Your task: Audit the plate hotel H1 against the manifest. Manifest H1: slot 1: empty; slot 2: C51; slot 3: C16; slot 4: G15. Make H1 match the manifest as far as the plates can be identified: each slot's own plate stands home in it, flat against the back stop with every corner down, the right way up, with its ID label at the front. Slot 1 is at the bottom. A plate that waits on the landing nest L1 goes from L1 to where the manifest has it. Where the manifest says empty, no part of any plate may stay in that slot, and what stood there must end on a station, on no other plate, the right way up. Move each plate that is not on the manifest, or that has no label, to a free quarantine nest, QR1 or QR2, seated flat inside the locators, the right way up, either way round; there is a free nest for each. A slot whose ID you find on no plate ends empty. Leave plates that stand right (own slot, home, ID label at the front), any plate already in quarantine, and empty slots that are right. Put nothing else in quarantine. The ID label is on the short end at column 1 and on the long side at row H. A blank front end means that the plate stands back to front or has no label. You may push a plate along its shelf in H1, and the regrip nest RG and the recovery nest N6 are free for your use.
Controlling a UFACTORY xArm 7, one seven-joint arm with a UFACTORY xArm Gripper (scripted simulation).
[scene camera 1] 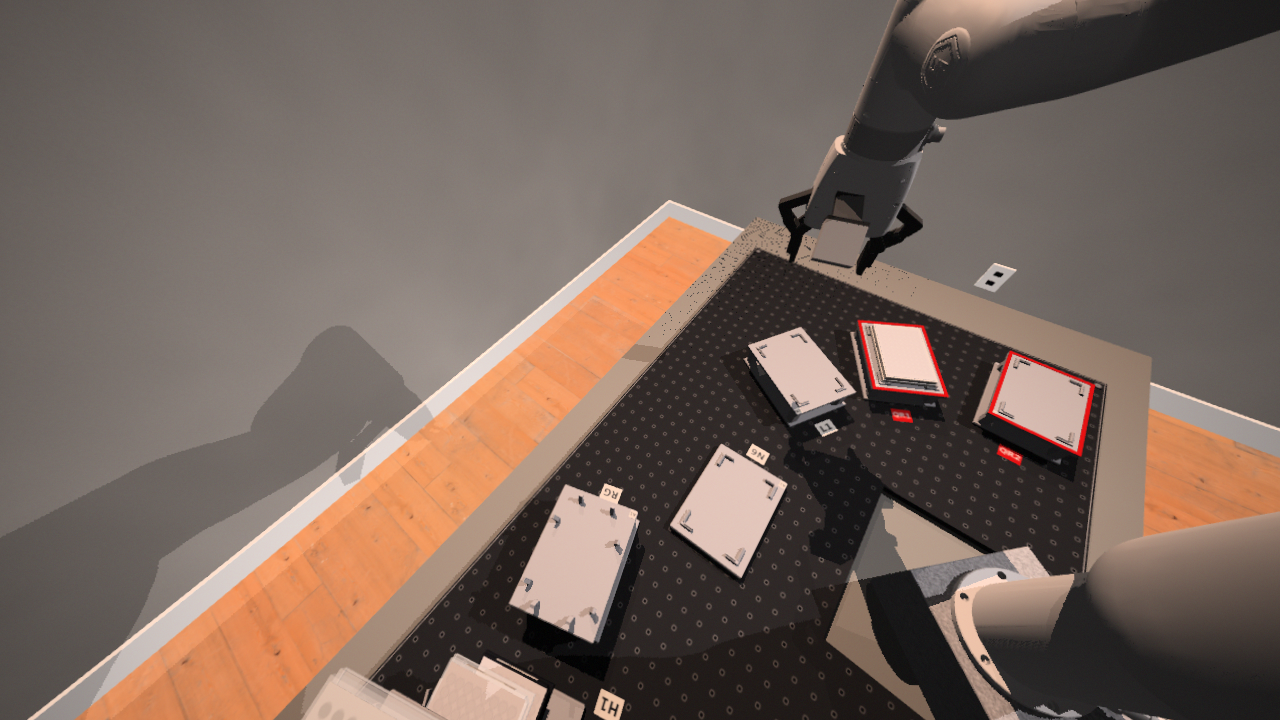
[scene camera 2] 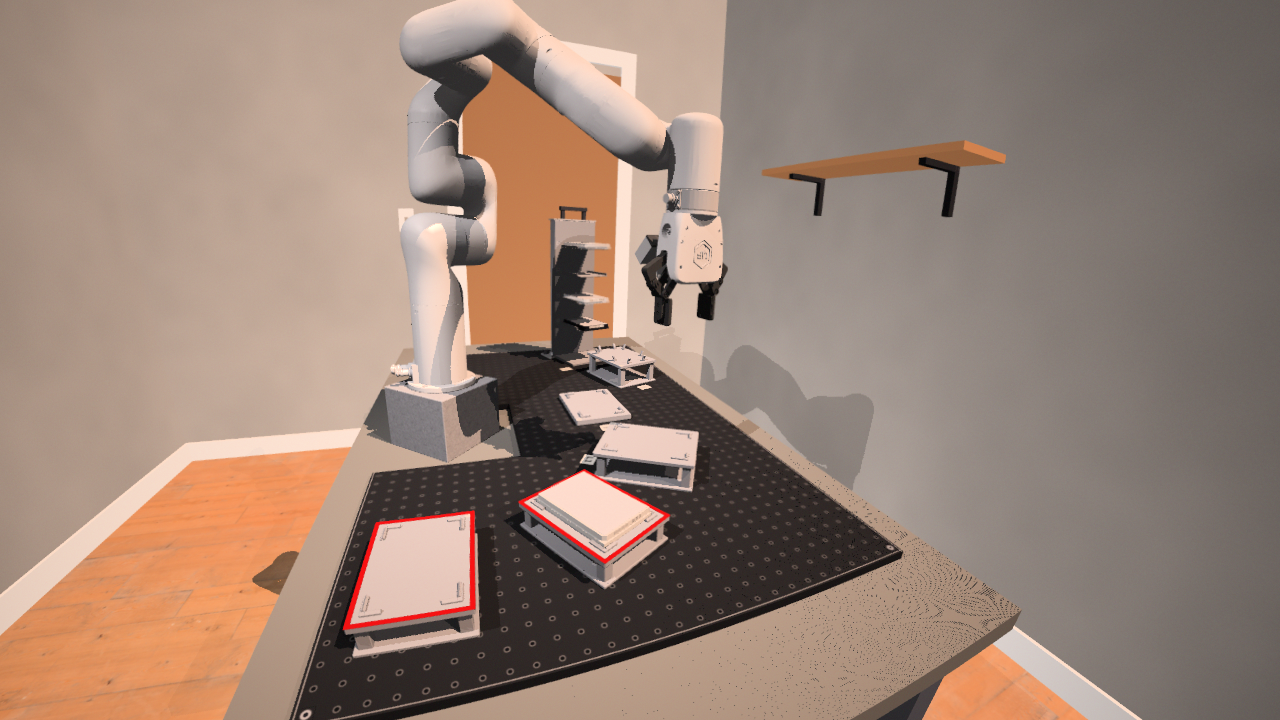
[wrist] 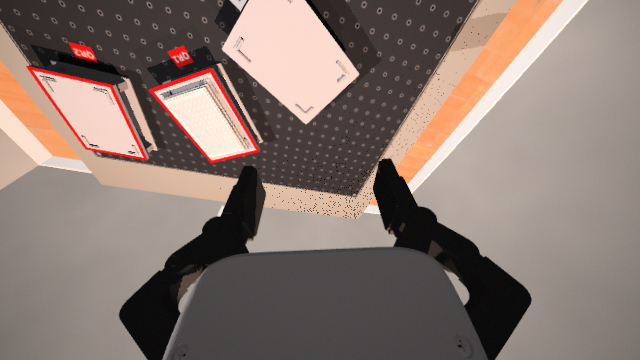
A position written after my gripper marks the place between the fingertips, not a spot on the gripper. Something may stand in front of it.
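Observation:
You'd find my gripper (scene camera 1: 824,262), (scene camera 2: 684,321) and (wrist: 318,176). There's a white well plate here too, at (scene camera 2: 599,511), (scene camera 1: 902,357) and (wrist: 199,110), and I can see a quarantine nest QR2 (scene camera 2: 417,566), (scene camera 1: 1042,400) and (wrist: 89,112). A regrip nest RG (scene camera 1: 574,565) is there as well.

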